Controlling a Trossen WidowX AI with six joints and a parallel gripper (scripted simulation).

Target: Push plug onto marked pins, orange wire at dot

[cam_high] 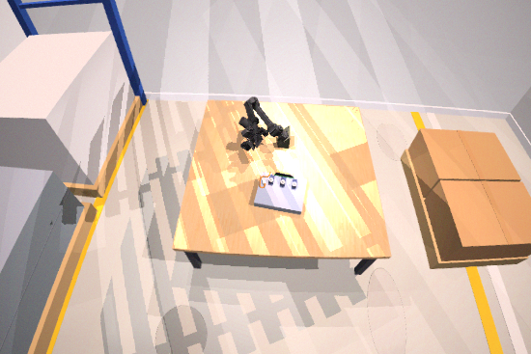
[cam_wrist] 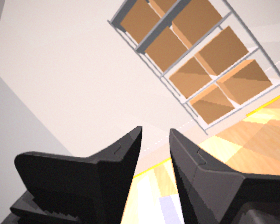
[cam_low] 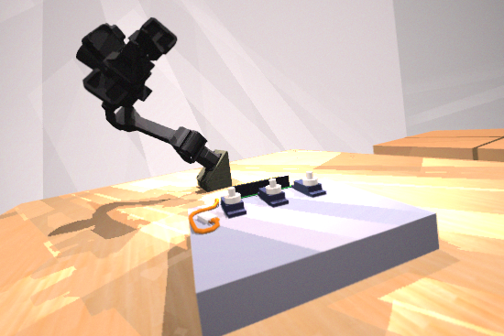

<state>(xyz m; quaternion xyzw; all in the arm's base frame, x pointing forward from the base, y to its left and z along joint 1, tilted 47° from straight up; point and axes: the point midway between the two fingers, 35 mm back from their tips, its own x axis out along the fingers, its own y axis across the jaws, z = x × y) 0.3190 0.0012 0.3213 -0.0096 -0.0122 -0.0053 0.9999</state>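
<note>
Now: gripper tip 280 mm above the black pin strip and 190 mm to the right of it. The rest, counted from my gripper tip: pale grey holder 320 mm below, 150 mm to the left, 150 mm ahead.
</note>
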